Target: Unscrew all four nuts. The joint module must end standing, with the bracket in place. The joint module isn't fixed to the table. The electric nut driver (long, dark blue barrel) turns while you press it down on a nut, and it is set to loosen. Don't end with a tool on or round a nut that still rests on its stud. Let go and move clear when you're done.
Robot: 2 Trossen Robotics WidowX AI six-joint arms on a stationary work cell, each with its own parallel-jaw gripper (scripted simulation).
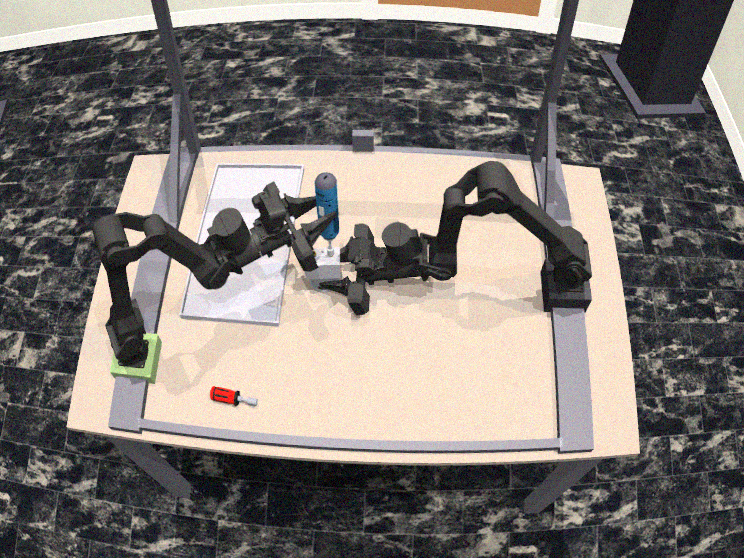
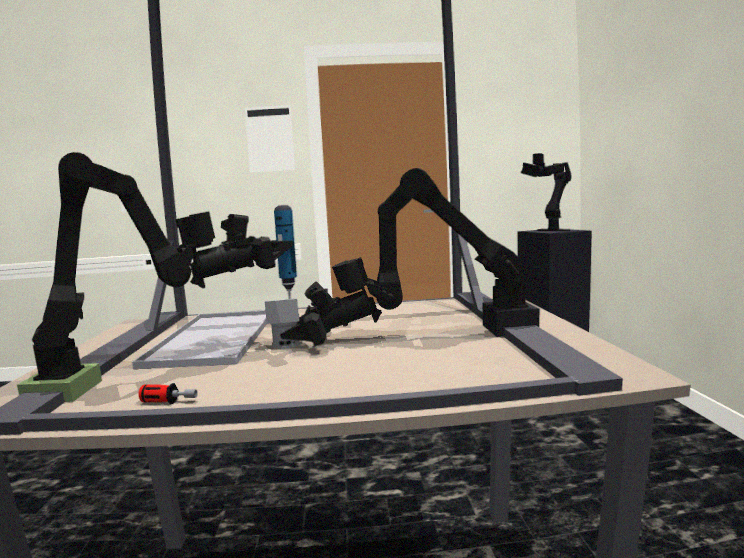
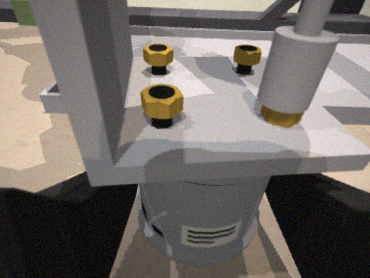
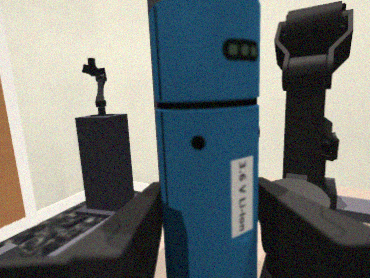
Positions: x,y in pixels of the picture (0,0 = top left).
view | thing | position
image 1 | my left gripper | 321,272
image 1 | my right gripper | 331,204
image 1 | grey bracket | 331,269
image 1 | shallow tray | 252,298
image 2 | my left gripper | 282,332
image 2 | my right gripper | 288,242
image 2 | blue electric nut driver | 283,215
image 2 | grey bracket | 286,310
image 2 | shallow tray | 215,335
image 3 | my left gripper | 200,160
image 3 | grey bracket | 220,133
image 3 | joint module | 199,221
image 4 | my right gripper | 207,188
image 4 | blue electric nut driver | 206,68
